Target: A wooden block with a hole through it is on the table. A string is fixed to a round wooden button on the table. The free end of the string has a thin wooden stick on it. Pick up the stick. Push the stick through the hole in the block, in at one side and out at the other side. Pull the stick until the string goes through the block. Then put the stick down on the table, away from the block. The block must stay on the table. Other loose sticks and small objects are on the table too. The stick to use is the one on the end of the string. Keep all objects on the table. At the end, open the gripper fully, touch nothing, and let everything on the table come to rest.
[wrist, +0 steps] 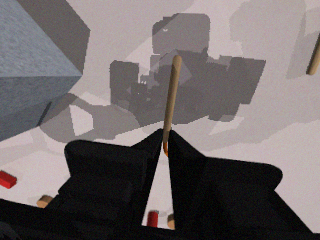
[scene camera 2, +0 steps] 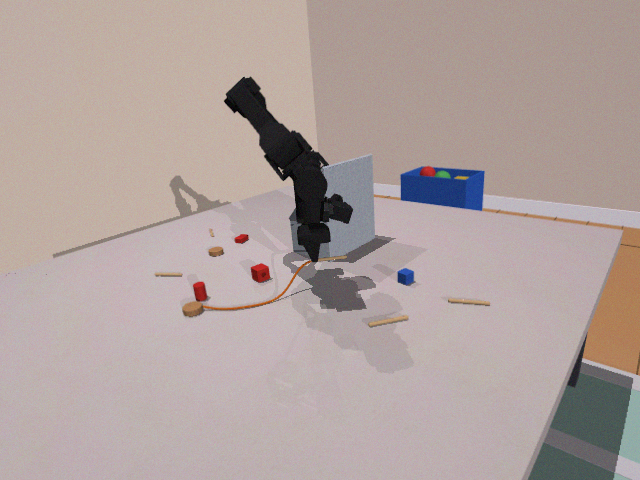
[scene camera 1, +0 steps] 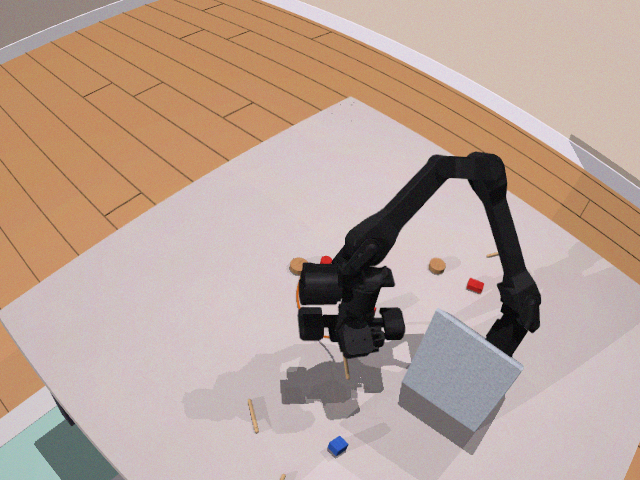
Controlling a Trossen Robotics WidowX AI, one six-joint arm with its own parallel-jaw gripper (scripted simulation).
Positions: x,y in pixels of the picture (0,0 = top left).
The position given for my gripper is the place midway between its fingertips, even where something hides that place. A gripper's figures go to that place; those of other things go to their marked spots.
My gripper (wrist: pixel 165 133) is 11 cm from the lens. A thin wooden stick (wrist: pixel 177 60): 9 cm from the lens.
